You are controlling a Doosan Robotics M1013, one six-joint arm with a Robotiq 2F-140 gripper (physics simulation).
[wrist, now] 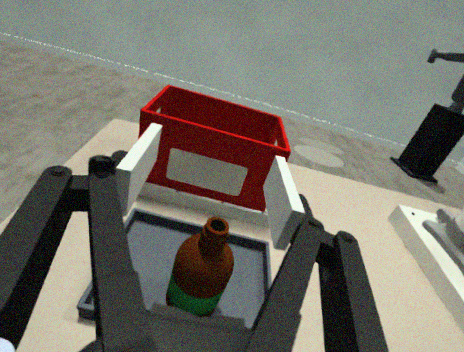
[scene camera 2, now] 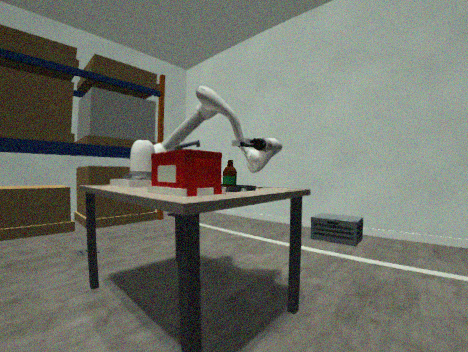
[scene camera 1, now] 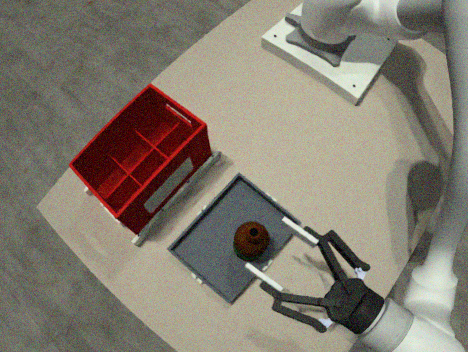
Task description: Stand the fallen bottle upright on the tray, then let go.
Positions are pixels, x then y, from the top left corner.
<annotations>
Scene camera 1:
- my gripper: 264, 243
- brown bottle: 251, 239
</annotations>
